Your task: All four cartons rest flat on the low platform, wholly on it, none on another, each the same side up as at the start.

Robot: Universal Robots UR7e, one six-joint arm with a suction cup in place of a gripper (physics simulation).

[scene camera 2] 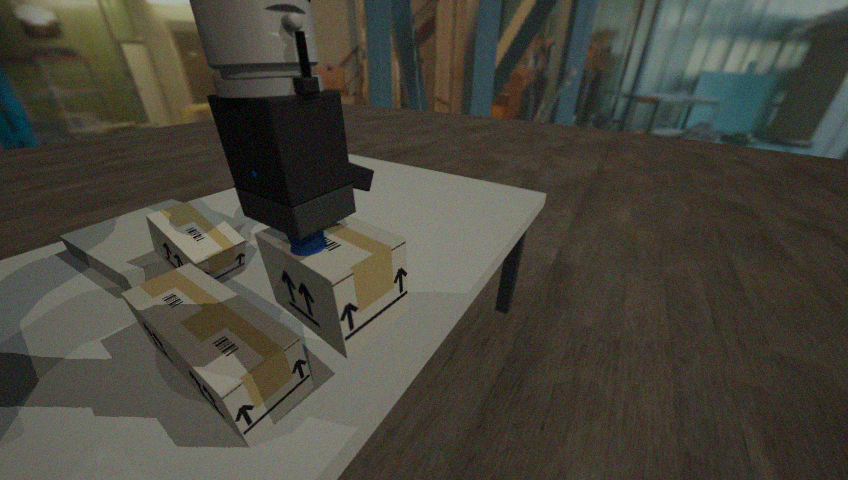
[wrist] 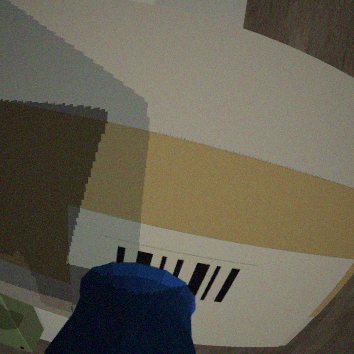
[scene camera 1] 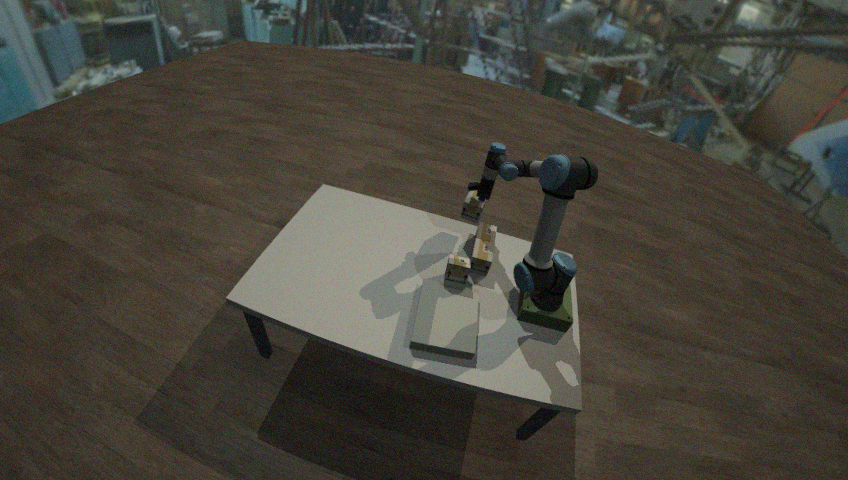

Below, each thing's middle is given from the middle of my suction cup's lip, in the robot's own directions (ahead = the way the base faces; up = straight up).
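I can see the low grey platform (scene camera 2: pixel 121 249), which sits 600 mm to the left of my suction cup, 10 mm ahead of it and 200 mm below it.
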